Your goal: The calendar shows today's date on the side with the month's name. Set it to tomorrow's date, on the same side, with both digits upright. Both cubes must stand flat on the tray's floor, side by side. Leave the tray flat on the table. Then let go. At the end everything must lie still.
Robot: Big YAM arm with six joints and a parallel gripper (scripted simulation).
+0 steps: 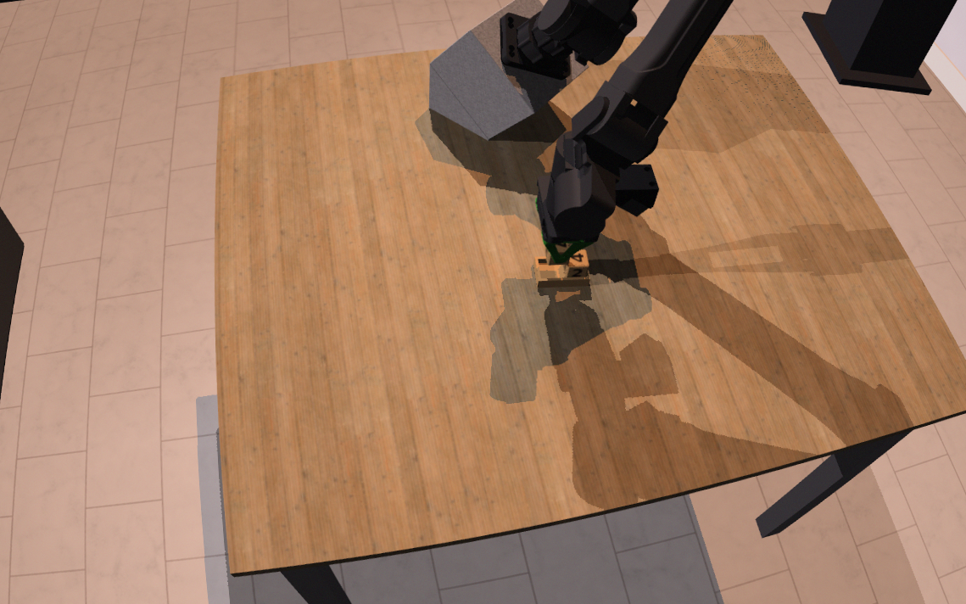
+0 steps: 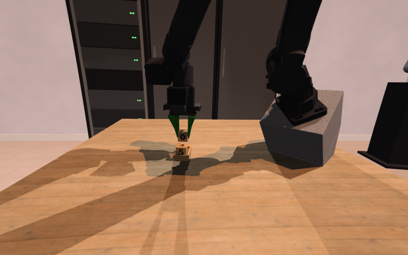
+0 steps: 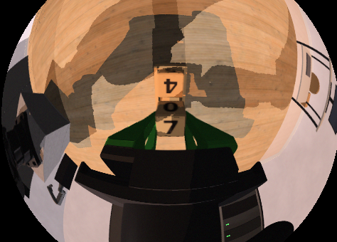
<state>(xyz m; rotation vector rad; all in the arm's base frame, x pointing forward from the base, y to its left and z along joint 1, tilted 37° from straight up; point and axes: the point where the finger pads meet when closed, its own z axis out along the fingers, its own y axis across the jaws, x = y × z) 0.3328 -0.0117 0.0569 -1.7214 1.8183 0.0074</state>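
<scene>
The wooden calendar tray is 50 mm below my hand and 10 mm to the left of it. Round my hand: cube: 40 mm below, 30 mm to the left.
</scene>
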